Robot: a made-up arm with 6 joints. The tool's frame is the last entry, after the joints.
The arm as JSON. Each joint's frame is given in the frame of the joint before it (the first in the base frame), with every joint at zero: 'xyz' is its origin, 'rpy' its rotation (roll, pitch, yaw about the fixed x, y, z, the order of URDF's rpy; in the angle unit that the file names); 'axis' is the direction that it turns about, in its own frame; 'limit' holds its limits. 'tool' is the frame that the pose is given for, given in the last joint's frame.
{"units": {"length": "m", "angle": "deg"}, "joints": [
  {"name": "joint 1", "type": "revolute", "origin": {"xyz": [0.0, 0.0, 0.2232], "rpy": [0.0, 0.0, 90.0]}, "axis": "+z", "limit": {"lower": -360.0, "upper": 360.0}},
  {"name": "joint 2", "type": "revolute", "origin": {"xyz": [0.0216, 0.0, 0.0], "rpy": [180.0, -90.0, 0.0]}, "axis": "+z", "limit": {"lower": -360.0, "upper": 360.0}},
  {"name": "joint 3", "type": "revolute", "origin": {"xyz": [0.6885, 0.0, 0.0], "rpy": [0.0, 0.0, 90.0]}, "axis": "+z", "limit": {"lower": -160.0, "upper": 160.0}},
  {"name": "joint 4", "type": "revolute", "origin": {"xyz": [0.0, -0.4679, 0.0], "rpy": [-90.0, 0.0, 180.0]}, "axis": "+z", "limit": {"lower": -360.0, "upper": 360.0}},
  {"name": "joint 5", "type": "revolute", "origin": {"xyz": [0.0, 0.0, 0.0], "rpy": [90.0, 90.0, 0.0]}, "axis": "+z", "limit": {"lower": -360.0, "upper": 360.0}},
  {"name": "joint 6", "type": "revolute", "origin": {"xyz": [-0.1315, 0.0, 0.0], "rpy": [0.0, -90.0, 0.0]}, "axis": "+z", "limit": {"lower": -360.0, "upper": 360.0}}
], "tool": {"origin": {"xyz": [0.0, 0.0, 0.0], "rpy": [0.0, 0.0, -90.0]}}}
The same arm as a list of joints. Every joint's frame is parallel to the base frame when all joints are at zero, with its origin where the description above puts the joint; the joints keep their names.
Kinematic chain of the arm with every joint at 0, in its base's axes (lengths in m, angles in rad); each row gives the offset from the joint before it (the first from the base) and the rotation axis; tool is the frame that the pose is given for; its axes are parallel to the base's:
joint 1: xyz 0 0 0.2232 axis +z
joint 2: xyz 0 0.0216 0 axis +y
joint 3: xyz 0 0 0.6885 axis +y
joint 4: xyz 0 0 0.4679 axis +z
joint 5: xyz 0 0 0 axis +y
joint 6: xyz 0 0 0.1315 axis +z
tool: xyz 0 0 0
Joint limits (rad, base to tool): -6.2832..6.2832 -6.2832..6.2832 -2.7925..2.7925 -6.2832..6.2832 -6.2832..6.2832 -6.2832..6.2832

